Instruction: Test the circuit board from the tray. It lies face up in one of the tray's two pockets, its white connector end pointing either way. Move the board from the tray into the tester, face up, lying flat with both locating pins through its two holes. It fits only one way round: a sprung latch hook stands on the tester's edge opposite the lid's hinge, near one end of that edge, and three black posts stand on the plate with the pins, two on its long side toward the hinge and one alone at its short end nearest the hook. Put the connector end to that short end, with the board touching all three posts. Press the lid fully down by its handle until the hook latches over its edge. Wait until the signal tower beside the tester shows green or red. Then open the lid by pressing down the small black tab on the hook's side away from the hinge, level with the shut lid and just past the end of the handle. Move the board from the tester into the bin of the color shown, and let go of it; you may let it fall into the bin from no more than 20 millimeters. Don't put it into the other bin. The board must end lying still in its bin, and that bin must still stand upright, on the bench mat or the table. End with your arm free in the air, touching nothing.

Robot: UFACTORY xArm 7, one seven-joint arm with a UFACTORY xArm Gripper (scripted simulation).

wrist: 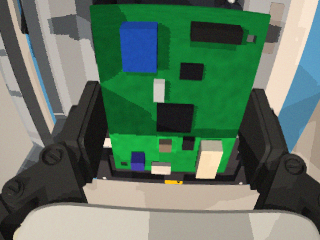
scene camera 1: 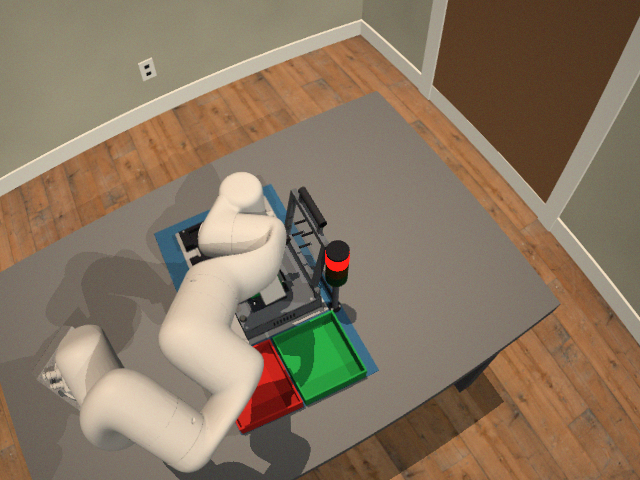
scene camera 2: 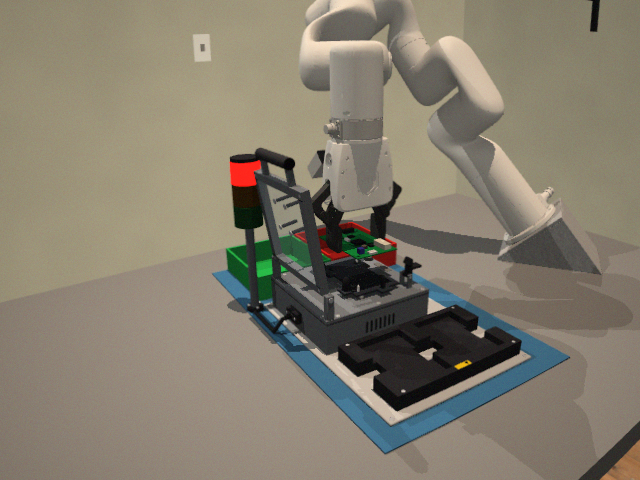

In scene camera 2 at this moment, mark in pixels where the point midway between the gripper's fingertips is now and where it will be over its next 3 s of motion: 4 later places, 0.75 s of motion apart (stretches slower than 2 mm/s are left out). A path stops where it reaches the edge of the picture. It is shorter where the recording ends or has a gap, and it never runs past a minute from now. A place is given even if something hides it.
My gripper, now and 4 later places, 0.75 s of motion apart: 356, 244; 356, 215; 353, 214; 348, 212; 344, 209
